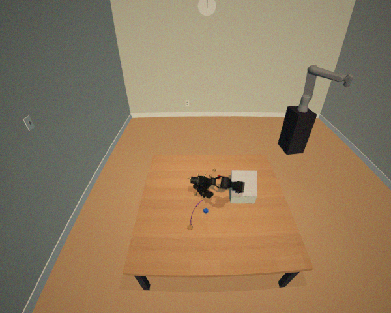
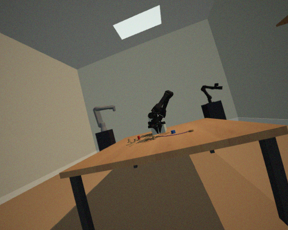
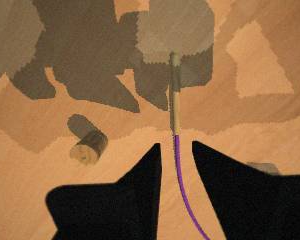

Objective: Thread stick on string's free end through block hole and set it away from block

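My gripper tip is now 20 mm past the thin wooden stick, 10 mm to the left of it and 30 mm above it. From my gripper tip the other things lie so: blue block: 140 mm to the left, 20 mm below; then wooden cylinder: 60 mm ahead, 60 mm to the right, 20 mm below; then round wooden button: 140 mm ahead, 270 mm to the left, 30 mm below.
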